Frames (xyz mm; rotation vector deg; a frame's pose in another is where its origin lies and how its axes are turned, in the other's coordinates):
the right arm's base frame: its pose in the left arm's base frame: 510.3 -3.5 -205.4 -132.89 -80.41 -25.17
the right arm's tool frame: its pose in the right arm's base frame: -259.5 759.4 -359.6 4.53 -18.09 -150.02
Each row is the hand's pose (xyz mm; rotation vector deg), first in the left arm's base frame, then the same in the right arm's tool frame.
Working: the left arm's base frame: its pose in the right arm's tool frame: 495.9 1157.2 -129.5 43.64 -157.28 -19.46

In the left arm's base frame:
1: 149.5 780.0 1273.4 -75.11 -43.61 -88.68
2: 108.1 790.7 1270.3 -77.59 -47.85 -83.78
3: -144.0 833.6 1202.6 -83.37 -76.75 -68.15
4: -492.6 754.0 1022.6 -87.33 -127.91 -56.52
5: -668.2 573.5 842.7 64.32 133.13 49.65
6: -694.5 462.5 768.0 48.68 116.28 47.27
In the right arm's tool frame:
1: -398.2 1920.6 -1062.3 -100.04 42.08 119.09
2: -368.0 1951.1 -1064.4 -92.84 43.78 121.19
3: -158.5 2110.4 -1037.9 -61.19 39.21 118.28
4: 223.6 2201.8 -961.2 -25.79 10.36 100.63
5: 510.1 2117.2 -880.3 -10.98 -26.68 77.61
6: 607.5 2027.3 -848.2 -8.35 -47.64 65.49

